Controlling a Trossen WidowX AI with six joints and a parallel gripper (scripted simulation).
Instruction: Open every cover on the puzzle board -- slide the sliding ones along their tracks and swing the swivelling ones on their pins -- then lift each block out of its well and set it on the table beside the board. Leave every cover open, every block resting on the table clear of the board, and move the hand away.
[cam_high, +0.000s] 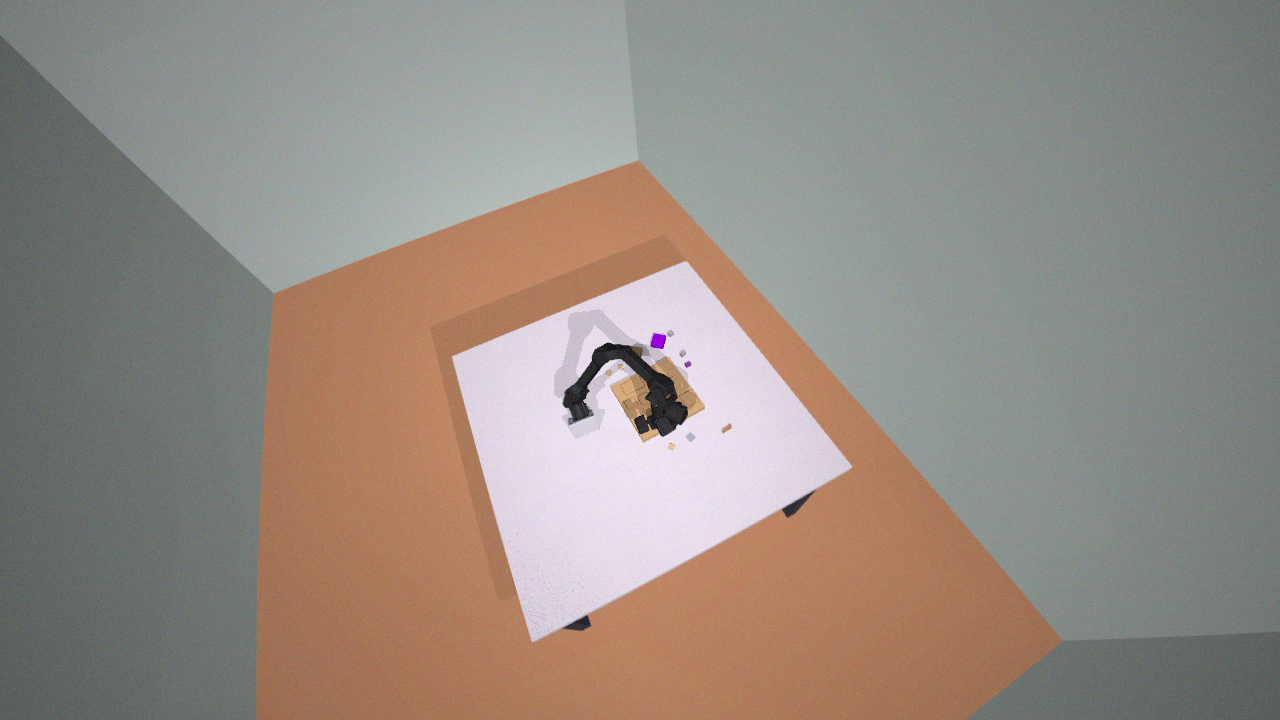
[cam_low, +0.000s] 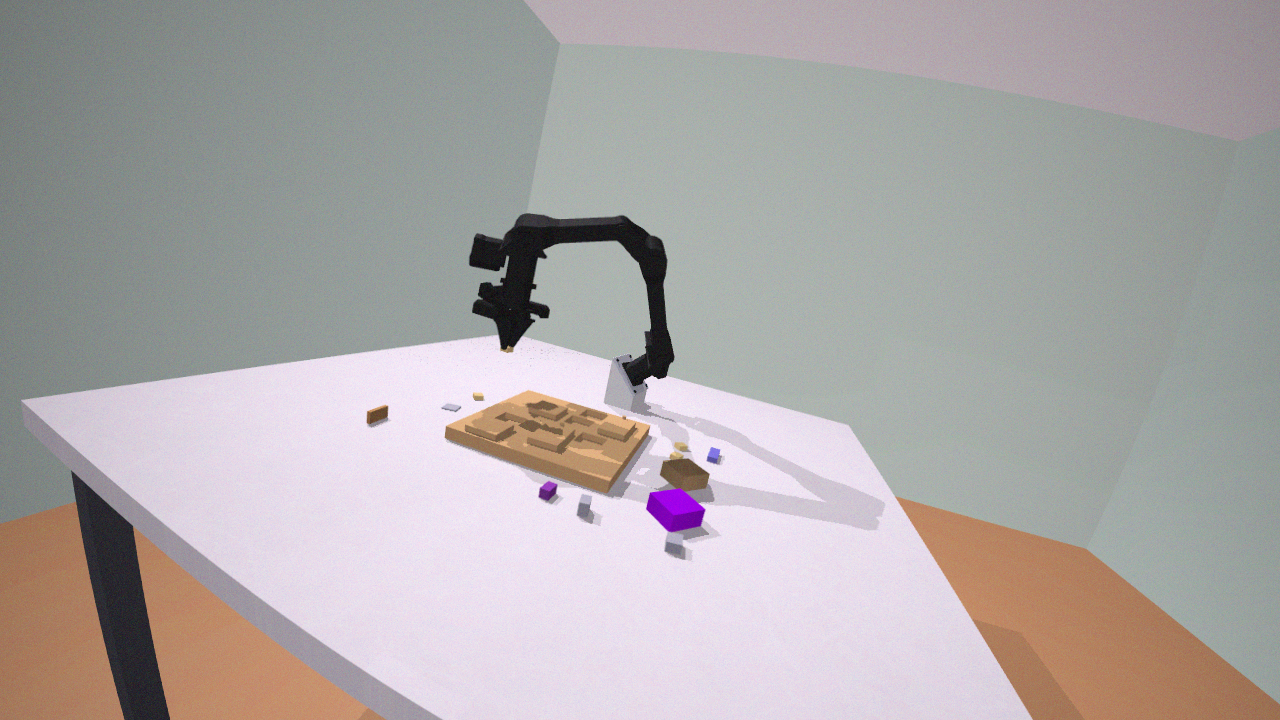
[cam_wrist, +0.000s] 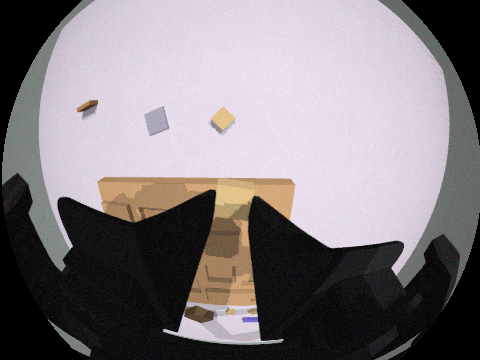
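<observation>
Now: the grey tile 110 mm ahead of my gripper tip, 30 mm to the right of it and 120 mm below it. The rest, counted from my gripper tip: blue piece 120 mm behind, 460 mm to the left, 120 mm below; small purple cube 240 mm ahead, 290 mm to the left, 110 mm below; brown box 40 mm ahead, 440 mm to the left, 110 mm below.
</observation>
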